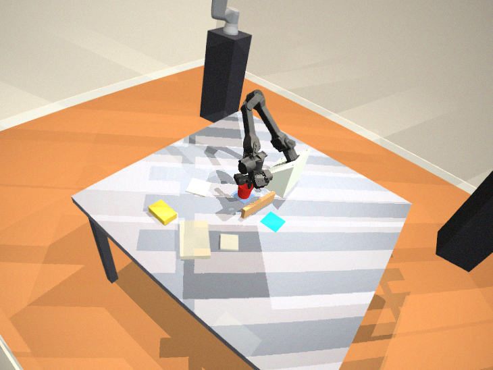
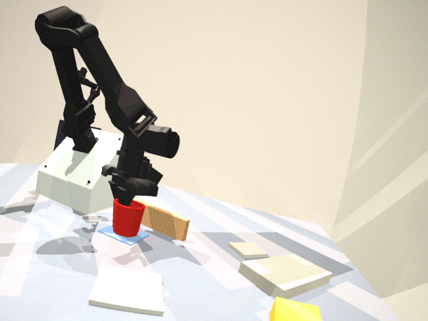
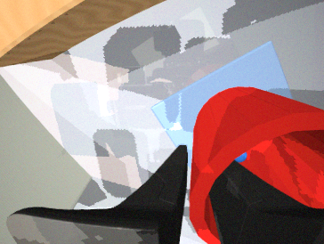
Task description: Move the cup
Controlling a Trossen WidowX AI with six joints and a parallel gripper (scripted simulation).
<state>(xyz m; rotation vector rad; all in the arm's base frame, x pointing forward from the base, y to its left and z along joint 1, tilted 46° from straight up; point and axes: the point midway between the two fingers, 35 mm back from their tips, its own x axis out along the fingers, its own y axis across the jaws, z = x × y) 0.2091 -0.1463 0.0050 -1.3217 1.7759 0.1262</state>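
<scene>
The green marble is 1 cm ahead of my gripper tip, 1 cm to the right of it and 2 cm below it. Also, from my gripper tip: blue marble 2 cm ahead, 3 cm to the right, 2 cm below; then light blue pad 2 cm ahead, 2 cm to the right, 5 cm below; then red cup 3 cm ahead, 2 cm to the right.
</scene>
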